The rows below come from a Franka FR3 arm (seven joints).
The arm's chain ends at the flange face. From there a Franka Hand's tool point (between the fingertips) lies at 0.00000 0.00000 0.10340 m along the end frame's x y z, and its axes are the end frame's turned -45 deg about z.
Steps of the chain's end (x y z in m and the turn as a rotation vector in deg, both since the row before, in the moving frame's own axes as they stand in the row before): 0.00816 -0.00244 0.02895 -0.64 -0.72 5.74; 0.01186 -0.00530 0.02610 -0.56 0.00 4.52; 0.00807 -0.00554 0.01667 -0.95 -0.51 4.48
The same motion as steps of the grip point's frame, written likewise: 0.00577 0.00386 0.02894 0.06 -0.96 5.74; 0.01139 0.00532 0.02610 -0.40 -0.40 4.52; 0.00774 0.00228 0.01665 -0.31 -1.03 4.48
